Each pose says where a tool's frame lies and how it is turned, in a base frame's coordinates. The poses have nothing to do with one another.
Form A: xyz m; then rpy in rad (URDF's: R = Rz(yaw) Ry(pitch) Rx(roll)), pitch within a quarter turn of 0, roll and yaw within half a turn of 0.
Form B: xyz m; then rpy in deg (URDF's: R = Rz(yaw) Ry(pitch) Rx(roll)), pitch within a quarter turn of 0, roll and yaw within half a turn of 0. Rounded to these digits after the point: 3 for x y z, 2 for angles.
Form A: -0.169 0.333 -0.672 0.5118 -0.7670 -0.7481
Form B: -0.169 0.333 -0.672 29.32 -43.95 -42.86
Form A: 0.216 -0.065 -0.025 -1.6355 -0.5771 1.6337
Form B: 0.216 -0.065 -0.025 -93.71 -33.07 93.60
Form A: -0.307 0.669 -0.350 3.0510 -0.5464 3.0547
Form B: -0.307 0.669 -0.350 174.81 -31.31 175.02
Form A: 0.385 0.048 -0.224 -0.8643 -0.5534 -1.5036
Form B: 0.385 0.048 -0.224 -49.52 -31.71 -86.15
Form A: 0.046 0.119 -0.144 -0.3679 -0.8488 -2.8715
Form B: 0.046 0.119 -0.144 -21.08 -48.63 -164.52
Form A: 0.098 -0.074 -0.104 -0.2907 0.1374 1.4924
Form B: 0.098 -0.074 -0.104 -16.66 7.87 85.51
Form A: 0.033 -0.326 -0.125 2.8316 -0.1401 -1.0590
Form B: 0.033 -0.326 -0.125 162.24 -8.03 -60.68
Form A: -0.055 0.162 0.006 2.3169 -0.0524 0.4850
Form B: -0.055 0.162 0.006 132.75 -3.00 27.79
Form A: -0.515 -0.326 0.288 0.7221 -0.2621 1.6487
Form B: -0.515 -0.326 0.288 41.37 -15.02 94.46
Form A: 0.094 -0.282 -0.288 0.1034 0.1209 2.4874
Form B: 0.094 -0.282 -0.288 5.92 6.93 142.52
